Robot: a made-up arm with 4 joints. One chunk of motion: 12 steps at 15 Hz.
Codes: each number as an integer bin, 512 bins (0 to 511) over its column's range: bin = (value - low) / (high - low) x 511, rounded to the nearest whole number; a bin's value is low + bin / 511 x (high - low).
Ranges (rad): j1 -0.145..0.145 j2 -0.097..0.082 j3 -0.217..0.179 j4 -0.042..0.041
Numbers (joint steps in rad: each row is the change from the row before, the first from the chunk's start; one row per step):
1: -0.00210 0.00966 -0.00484 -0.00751
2: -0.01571 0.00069 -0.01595 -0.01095
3: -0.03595 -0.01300 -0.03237 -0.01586
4: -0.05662 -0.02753 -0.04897 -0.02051
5: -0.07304 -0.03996 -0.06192 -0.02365
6: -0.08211 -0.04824 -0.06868 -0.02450
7: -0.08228 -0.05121 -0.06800 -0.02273
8: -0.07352 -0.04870 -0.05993 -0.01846
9: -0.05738 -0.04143 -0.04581 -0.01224
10: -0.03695 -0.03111 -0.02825 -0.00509
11: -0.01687 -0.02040 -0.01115 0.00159
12: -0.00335 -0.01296 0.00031 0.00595
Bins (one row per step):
1: 252 304 274 212
2: 228 279 259 191
3: 192 240 238 161
4: 156 198 217 132
5: 127 163 200 113
6: 111 139 191 108
7: 111 131 192 119
8: 126 138 203 145
9: 154 159 221 183
10: 190 188 244 227
11: 226 219 266 268
12: 250 240 280 295

